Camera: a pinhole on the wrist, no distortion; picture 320 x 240 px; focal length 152.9 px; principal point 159.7 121.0 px. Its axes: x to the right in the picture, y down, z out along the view. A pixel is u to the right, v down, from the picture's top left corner.
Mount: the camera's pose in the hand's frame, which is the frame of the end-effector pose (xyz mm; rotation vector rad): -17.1 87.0 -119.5 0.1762 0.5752 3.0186
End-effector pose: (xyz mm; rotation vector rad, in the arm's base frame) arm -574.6 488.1 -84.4 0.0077 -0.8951 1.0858
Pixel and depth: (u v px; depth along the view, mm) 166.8 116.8 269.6
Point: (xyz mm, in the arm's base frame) -801.0 534.6 -75.2
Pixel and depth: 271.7 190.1 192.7
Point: -729.4 384.8 -137.0
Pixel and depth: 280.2 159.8 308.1
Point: -859.1 301.7 -140.0
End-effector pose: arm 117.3 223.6 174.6 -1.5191 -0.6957 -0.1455
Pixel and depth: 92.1 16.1 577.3
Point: 620.6 611.6 -240.5
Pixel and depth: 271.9 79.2 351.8
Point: 36.2 360.9 -237.3
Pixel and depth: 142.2 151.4 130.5
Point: 179.3 245.6 86.3
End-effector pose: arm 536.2 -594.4 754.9 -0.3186 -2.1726 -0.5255
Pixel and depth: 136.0 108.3 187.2
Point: 551.0 -425.0 801.7
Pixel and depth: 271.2 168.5 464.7
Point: 503.6 -286.7 336.3
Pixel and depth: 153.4 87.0 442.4
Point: 462.5 -176.3 752.4
